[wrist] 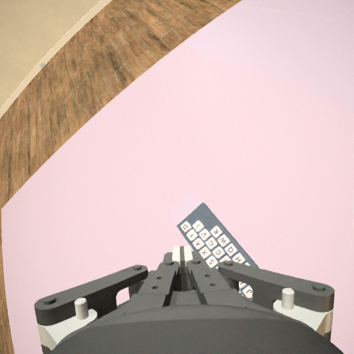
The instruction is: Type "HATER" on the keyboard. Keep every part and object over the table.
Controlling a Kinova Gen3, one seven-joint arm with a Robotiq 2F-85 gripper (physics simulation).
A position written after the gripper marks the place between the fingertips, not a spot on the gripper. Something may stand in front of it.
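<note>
Gripper [181, 257]. Dark blue-grey keyboard [219, 245]. Both the gripper and the keyboard visible.
</note>
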